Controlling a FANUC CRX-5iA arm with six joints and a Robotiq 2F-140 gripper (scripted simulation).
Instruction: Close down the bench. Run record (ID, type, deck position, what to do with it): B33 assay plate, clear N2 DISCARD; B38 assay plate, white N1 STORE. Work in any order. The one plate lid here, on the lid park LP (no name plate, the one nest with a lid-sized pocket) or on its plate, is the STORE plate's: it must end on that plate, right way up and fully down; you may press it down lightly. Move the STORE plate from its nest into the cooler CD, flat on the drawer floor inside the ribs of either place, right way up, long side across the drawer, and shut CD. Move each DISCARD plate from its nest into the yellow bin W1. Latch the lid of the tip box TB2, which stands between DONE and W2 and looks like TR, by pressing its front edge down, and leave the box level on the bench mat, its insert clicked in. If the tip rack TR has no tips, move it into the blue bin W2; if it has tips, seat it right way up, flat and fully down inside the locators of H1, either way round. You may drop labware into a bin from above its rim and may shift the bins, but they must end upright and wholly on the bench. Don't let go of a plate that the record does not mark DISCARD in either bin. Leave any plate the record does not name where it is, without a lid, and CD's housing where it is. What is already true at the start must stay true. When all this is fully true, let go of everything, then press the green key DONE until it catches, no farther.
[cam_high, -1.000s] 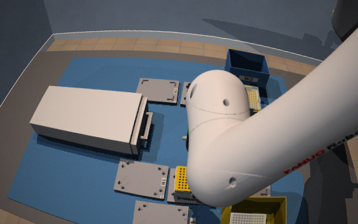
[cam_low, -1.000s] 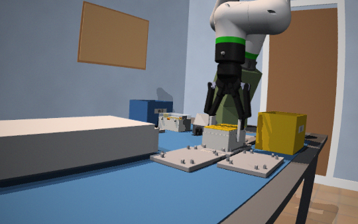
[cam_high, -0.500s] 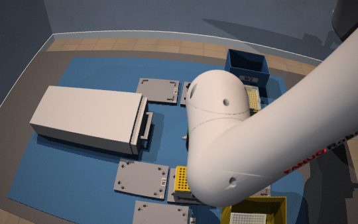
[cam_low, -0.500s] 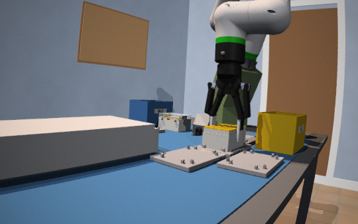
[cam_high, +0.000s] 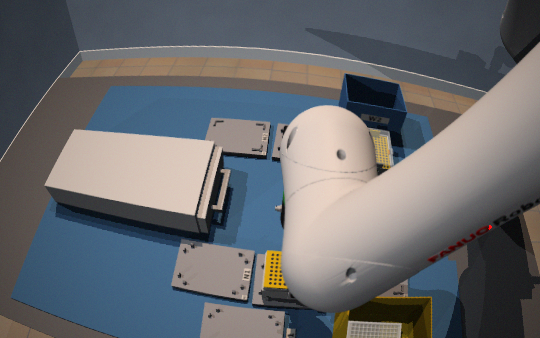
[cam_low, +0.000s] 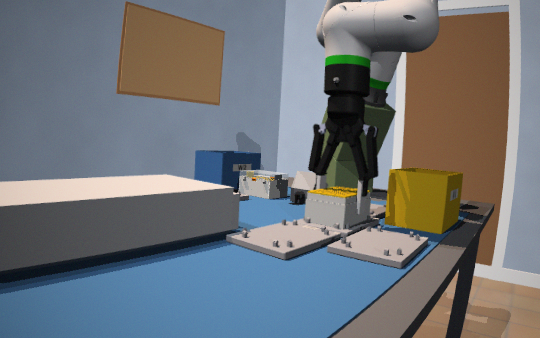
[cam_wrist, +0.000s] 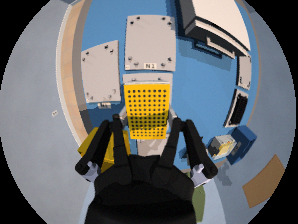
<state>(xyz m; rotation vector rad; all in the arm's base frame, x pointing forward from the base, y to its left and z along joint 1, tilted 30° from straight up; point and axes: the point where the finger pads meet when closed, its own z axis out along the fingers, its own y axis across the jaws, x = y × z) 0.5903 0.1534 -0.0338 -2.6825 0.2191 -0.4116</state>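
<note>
Now: hand 1 cm past the tip rack TR and 1 cm above it. Also, from my hand: clear plate: 16 cm to the left, 16 cm behind, 5 cm below; nest H1: 12 cm to the left, 11 cm ahead, 5 cm below; yellow bin W1: 16 cm to the left, 16 cm behind, 2 cm below.
</note>
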